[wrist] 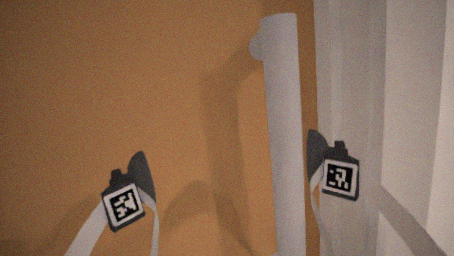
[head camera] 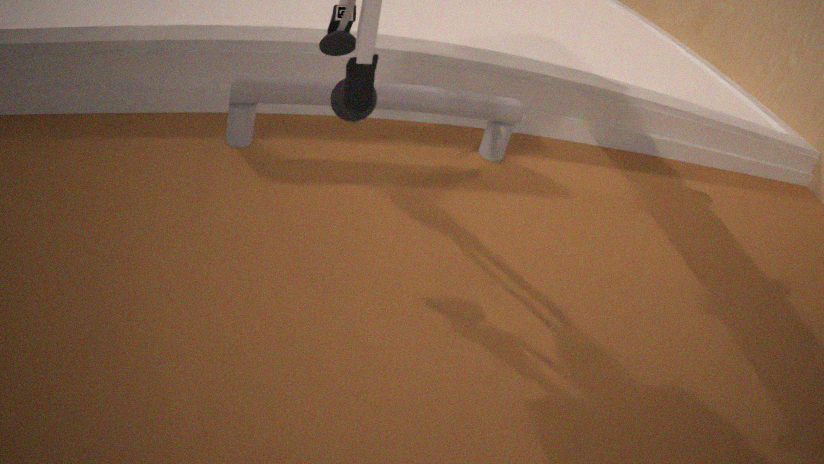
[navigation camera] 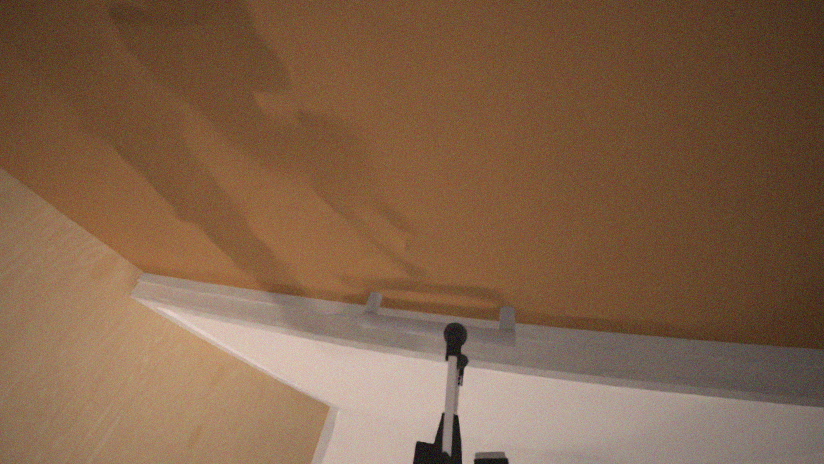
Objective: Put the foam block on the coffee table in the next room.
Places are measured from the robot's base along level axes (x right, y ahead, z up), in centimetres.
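Pixels of known places: gripper, fingertip midpoint: [wrist: 228,158] [head camera: 341,84] [navigation camera: 457,339].
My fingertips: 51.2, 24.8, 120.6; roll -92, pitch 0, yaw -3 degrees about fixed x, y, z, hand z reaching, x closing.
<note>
Behind a point stands the place of what it marks, as x, y, z.
A grey bar handle [head camera: 288,92] {55.7, 28.1, 125.2} [navigation camera: 506,318] {55.8, 32.1, 129.8} [wrist: 284,100] {56.9, 26.9, 124.4} stands on two posts on a plain orange-brown panel [head camera: 201,288] {34.6, 35.5, 133.1} [navigation camera: 576,172] {20.9, 35.7, 135.2} [wrist: 100,75] {38.1, 35.4, 129.0}. My gripper [head camera: 345,70] {51.2, 24.8, 120.6} [navigation camera: 459,348] {51.2, 24.8, 120.6} [wrist: 228,158] {51.2, 24.8, 120.6} is open, with no object held. In the wrist view the bar runs between its two dark fingertips, close beside the right one and well apart from the left one. In the head view the nearer fingertip covers part of the bar. Whether a fingertip touches the bar, I cannot tell. The foam block and the coffee table do not show.
Pale grey trim [head camera: 115,74] {65.1, 30.0, 147.7} [navigation camera: 634,360] {65.1, 29.6, 157.3} [wrist: 350,75] {65.1, 29.8, 125.8} runs along the panel's edge beside the handle, with a white surface [head camera: 490,28] {87.6, 26.5, 89.5} [navigation camera: 576,420] {124.5, 25.8, 161.1} beyond it. A light wood-coloured surface [head camera: 766,40] {98.0, 8.4, 0.0} [navigation camera: 86,345] {65.3, 6.5, 0.0} lies past its corner. Robot shadows fall on the panel.
</note>
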